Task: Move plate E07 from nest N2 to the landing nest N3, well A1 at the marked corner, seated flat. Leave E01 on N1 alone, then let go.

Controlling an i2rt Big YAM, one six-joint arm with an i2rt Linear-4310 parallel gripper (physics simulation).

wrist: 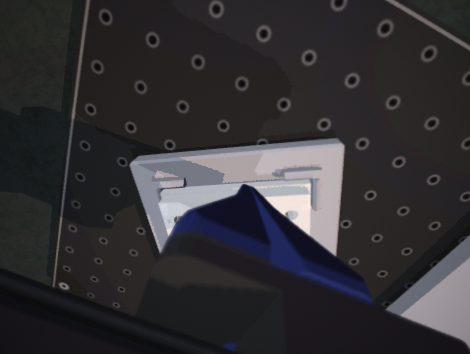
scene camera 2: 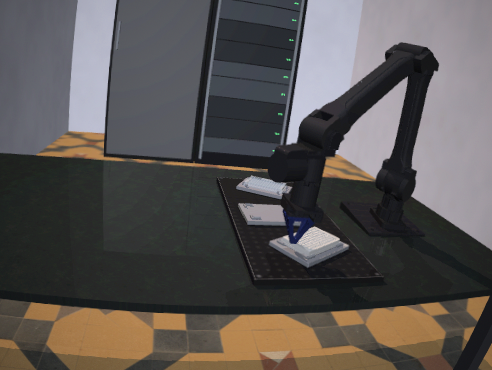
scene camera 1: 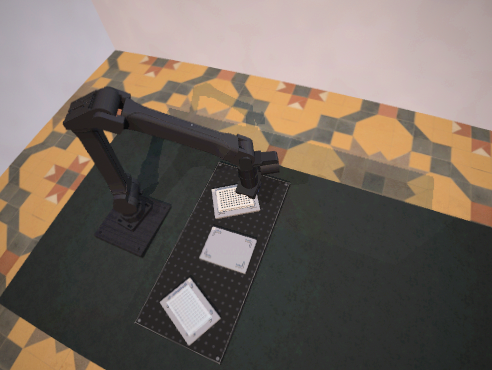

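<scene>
A cream well plate (scene camera 1: 230, 200) (scene camera 2: 322, 240) (wrist: 298, 200) lies on a pale nest (scene camera 1: 238, 214) (scene camera 2: 279, 244) (wrist: 330, 200) at one end of the perforated board. My gripper (scene camera 2: 294, 241) (wrist: 243, 195) is shut with no plate between its blue fingers. The fingertips are over this plate, near one edge; touching or just above, I cannot tell. The arm hides the fingers in scene camera 1. A bare pale nest (scene camera 1: 229, 251) (scene camera 2: 261, 215) (wrist: 445, 306) is in the middle. A white plate (scene camera 1: 190, 310) (scene camera 2: 265, 184) lies on the nest at the other end. Plate and nest labels are not readable.
The perforated board (scene camera 1: 175, 272) (scene camera 2: 270, 270) (wrist: 240, 105) carries the three nests. The arm's base plate (scene camera 1: 141, 240) (scene camera 2: 350, 211) stands beside it on the dark table (scene camera 1: 350, 280) (scene camera 2: 150, 235). A grey cabinet and a server rack (scene camera 2: 215, 80) stand beyond the table.
</scene>
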